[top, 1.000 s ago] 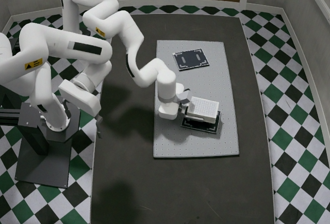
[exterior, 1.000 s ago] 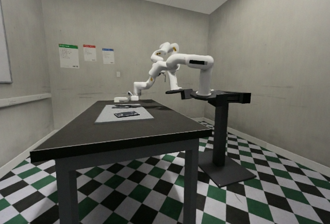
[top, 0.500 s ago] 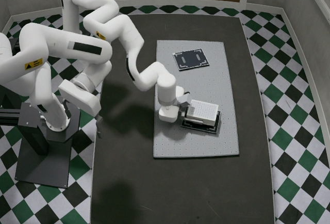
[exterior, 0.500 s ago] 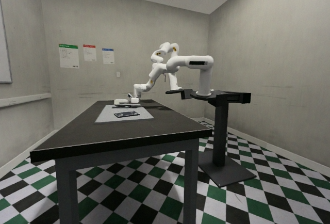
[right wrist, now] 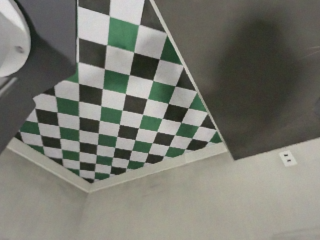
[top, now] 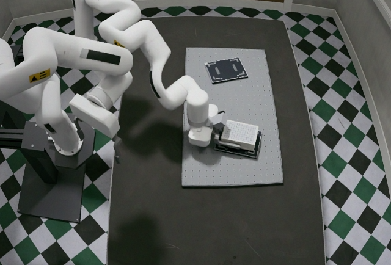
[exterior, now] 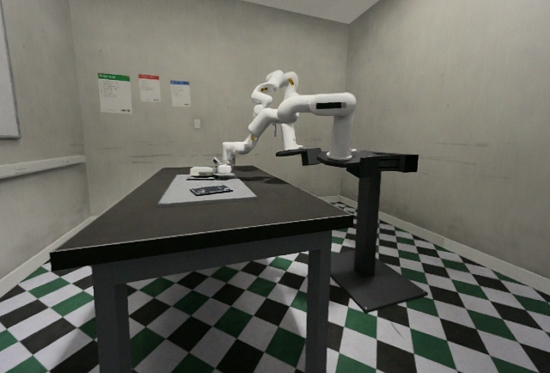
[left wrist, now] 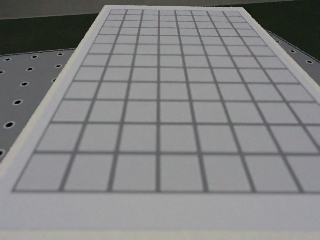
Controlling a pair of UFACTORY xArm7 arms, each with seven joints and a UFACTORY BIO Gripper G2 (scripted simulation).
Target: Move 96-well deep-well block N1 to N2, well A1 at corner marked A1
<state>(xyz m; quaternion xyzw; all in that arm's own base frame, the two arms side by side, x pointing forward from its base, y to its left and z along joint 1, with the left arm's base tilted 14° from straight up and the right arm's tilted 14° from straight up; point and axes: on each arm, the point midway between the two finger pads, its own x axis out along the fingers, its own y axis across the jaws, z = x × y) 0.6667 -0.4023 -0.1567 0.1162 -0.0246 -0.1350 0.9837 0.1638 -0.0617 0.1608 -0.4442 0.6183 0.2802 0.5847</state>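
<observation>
The white deep-well block lies 10 mm ahead of my left hand.
</observation>
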